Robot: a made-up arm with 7 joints. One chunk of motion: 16 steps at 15 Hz.
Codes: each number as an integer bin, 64 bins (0 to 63) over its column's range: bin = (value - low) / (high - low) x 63, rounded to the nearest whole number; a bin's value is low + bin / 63 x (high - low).
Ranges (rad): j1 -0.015..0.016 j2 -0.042..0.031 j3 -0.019..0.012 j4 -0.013..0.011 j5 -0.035..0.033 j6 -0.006..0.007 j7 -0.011..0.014
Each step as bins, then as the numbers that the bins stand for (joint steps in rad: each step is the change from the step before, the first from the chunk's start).
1 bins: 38 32 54 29 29 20 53
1 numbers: 0.00370 -0.00492 0.00757 -0.00195 -0.00370 -0.00187 0.01003
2 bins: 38 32 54 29 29 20 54
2 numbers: 0.00370 -0.00492 0.00757 -0.00195 -0.00370 -0.00187 0.01043
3 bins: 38 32 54 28 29 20 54
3 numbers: 0.00370 -0.00492 0.00757 -0.00233 -0.00370 -0.00187 0.01043
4 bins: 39 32 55 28 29 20 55
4 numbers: 0.00419 -0.00492 0.00806 -0.00233 -0.00370 -0.00187 0.01083
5 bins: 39 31 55 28 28 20 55
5 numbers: 0.00419 -0.00608 0.00806 -0.00233 -0.00478 -0.00187 0.01083
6 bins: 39 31 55 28 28 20 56
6 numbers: 0.00419 -0.00608 0.00806 -0.00233 -0.00478 -0.00187 0.01122
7 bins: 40 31 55 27 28 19 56
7 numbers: 0.00468 -0.00608 0.00806 -0.00271 -0.00478 -0.00208 0.01122
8 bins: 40 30 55 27 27 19 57
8 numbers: 0.00468 -0.00724 0.00806 -0.00271 -0.00586 -0.00208 0.01162
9 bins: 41 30 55 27 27 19 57
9 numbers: 0.00517 -0.00724 0.00806 -0.00271 -0.00586 -0.00208 0.01162
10 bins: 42 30 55 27 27 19 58
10 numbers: 0.00567 -0.00724 0.00806 -0.00271 -0.00586 -0.00208 0.01202
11 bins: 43 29 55 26 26 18 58
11 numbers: 0.00616 -0.00840 0.00806 -0.00310 -0.00694 -0.00229 0.01202
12 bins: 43 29 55 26 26 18 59
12 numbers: 0.00616 -0.00840 0.00806 -0.00310 -0.00694 -0.00229 0.01241
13 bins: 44 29 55 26 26 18 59
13 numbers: 0.00665 -0.00840 0.00806 -0.00310 -0.00694 -0.00229 0.01241
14 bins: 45 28 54 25 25 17 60
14 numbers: 0.00714 -0.00956 0.00757 -0.00348 -0.00802 -0.00249 0.01281
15 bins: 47 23 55 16 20 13 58
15 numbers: 0.00813 -0.01535 0.00806 -0.00690 -0.01341 -0.00332 0.01202
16 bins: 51 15 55 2 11 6 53
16 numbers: 0.01010 -0.02462 0.00806 -0.01224 -0.02313 -0.00476 0.01003
